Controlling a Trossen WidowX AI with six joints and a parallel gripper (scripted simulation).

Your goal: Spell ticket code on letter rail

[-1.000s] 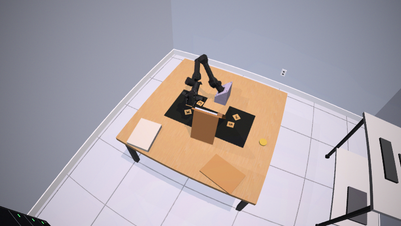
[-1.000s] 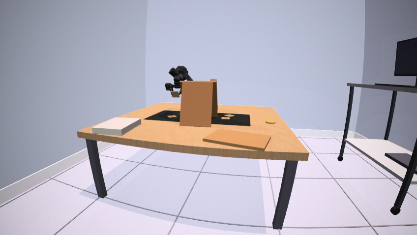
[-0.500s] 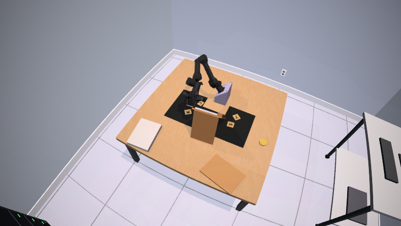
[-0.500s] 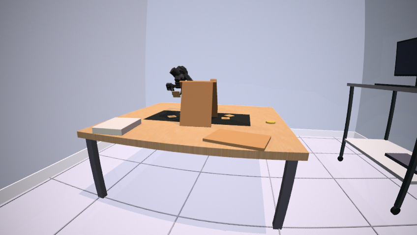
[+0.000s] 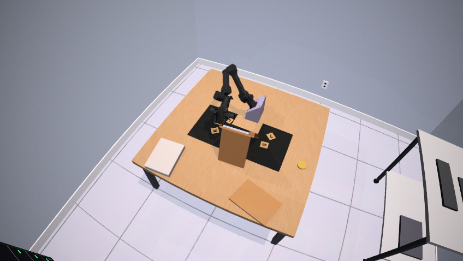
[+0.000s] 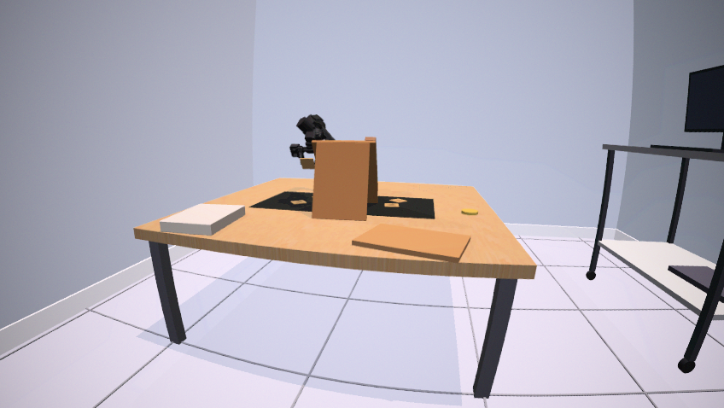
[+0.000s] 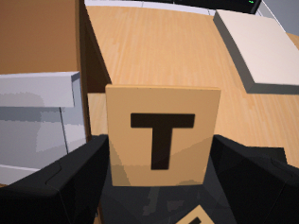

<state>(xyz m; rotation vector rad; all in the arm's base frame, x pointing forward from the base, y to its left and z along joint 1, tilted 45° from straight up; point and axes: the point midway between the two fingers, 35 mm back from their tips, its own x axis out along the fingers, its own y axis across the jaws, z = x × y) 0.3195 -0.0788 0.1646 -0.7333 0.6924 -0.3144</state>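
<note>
Now: gripper tip 50 mm past the white ticket, 190 mm to the right of it and 80 mm above it. Round my gripper tip: thin panel: 410 mm ahead, 410 mm to the left, 170 mm below; white slab: 310 mm ahead, 320 mm to the right, 160 mm below.
</note>
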